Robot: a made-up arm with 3 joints. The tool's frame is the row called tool. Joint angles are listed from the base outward. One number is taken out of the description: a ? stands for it. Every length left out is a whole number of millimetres.
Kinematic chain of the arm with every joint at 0, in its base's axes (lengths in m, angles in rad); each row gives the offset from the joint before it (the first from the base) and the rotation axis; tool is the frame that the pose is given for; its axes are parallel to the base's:
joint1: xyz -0.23 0 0.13 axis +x
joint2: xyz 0 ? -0.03 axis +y
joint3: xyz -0.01 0 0.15 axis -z
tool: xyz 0.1 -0.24 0
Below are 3 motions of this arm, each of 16 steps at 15 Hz.
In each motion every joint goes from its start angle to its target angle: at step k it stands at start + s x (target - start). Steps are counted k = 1, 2, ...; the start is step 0. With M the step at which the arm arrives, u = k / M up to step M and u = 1 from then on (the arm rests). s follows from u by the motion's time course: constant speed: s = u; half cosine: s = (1 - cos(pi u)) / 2; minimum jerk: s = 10 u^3 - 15 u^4 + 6 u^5.
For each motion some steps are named. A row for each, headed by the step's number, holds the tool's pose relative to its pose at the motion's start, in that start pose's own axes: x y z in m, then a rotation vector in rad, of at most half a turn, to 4 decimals.
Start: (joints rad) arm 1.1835 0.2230 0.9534
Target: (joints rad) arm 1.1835 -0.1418 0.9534
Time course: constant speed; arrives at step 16
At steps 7, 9, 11, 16:
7: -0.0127 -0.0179 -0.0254 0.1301 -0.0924 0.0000
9: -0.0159 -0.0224 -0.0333 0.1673 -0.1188 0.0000
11: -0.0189 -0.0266 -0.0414 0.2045 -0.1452 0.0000
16: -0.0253 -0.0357 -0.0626 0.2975 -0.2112 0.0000

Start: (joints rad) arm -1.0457 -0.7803 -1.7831
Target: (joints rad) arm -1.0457 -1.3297 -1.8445
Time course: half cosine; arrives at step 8
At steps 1, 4, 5, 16:
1: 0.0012 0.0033 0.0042 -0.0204 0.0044 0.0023
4: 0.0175 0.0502 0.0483 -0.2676 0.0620 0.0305
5: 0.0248 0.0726 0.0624 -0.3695 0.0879 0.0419
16: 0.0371 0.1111 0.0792 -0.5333 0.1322 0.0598

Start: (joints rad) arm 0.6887 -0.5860 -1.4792
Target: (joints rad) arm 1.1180 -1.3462 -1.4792
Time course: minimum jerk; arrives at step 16
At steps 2, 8, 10, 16:
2: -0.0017 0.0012 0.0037 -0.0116 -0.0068 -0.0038
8: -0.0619 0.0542 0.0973 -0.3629 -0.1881 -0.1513
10: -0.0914 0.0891 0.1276 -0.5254 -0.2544 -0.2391
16: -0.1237 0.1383 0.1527 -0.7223 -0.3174 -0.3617

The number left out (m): 0.06
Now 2 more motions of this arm.
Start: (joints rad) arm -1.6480 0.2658 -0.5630
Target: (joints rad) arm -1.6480 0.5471 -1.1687
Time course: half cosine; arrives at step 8
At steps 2, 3, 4, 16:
2: 0.0259 0.0066 -0.0090 0.0235 0.0338 0.0887
3: 0.0531 0.0163 -0.0202 0.0531 0.0689 0.1868
4: 0.0828 0.0308 -0.0348 0.0925 0.1067 0.3023
16: 0.1458 0.0826 -0.0753 0.2175 0.1851 0.6017

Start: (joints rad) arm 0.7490 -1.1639 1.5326
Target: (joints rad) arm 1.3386 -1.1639 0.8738
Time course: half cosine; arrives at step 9
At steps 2, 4, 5, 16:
2: 0.0049 0.0051 -0.0016 0.0021 0.0272 0.0137
4: 0.0179 0.0177 -0.0085 0.0167 0.0948 0.0483
5: 0.0258 0.0249 -0.0141 0.0313 0.1327 0.0683
16: 0.0445 0.0413 -0.0316 0.0829 0.2152 0.1144

